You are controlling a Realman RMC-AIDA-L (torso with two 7-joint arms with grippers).
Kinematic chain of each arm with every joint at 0, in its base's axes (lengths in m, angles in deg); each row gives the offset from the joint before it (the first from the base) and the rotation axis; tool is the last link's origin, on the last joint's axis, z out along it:
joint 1: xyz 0 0 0.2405 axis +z
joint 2: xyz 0 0 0 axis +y
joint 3: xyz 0 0 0.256 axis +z
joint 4: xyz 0 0 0 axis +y
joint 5: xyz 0 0 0.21 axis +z
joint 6: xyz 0 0 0 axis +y
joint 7: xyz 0 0 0.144 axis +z
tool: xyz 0 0 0
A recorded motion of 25 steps. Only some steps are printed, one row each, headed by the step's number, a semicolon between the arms.
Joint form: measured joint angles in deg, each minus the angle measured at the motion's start. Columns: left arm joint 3, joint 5, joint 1, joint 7, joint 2, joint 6, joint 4; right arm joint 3, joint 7, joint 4, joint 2, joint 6, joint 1, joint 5.
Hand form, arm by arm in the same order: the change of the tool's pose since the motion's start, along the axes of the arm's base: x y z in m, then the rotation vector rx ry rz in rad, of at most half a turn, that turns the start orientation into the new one. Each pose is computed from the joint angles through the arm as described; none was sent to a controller.
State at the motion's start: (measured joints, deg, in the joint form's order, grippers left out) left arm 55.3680 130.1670 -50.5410 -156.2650 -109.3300 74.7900 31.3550; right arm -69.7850 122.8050 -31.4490 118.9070 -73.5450 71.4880 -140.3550
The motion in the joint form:
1: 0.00 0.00 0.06 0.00 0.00 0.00 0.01; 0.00 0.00 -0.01 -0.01 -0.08 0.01 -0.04
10: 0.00 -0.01 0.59 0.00 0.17 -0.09 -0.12; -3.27 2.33 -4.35 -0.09 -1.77 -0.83 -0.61
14: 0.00 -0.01 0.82 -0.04 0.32 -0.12 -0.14; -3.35 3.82 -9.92 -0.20 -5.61 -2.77 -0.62
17: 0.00 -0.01 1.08 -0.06 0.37 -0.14 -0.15; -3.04 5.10 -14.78 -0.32 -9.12 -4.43 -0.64
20: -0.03 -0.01 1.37 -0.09 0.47 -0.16 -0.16; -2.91 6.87 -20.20 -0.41 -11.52 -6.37 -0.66
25: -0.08 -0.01 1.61 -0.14 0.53 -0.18 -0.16; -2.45 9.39 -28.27 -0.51 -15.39 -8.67 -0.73
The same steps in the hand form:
1: -0.0004 -0.0002 0.0000 0.0001 0.0000 0.0009; 0.0000 -0.0001 0.0001 -0.0009 -0.0010 0.0001
10: -0.0052 -0.0018 0.0011 0.0026 0.0018 0.0119; -0.0061 -0.0013 0.0048 0.0067 -0.0377 0.0302
14: -0.0073 -0.0022 0.0023 0.0049 0.0034 0.0168; -0.0110 -0.0056 0.0151 0.0000 -0.0279 0.0316
17: -0.0094 -0.0031 0.0027 0.0059 0.0039 0.0218; -0.0149 -0.0099 0.0252 -0.0046 -0.0185 0.0302
20: -0.0118 -0.0039 0.0036 0.0078 0.0046 0.0277; -0.0194 -0.0126 0.0363 0.0143 -0.0028 0.0320
25: -0.0137 -0.0046 0.0041 0.0095 0.0046 0.0330; -0.0286 -0.0184 0.0538 0.0410 0.0173 0.0432

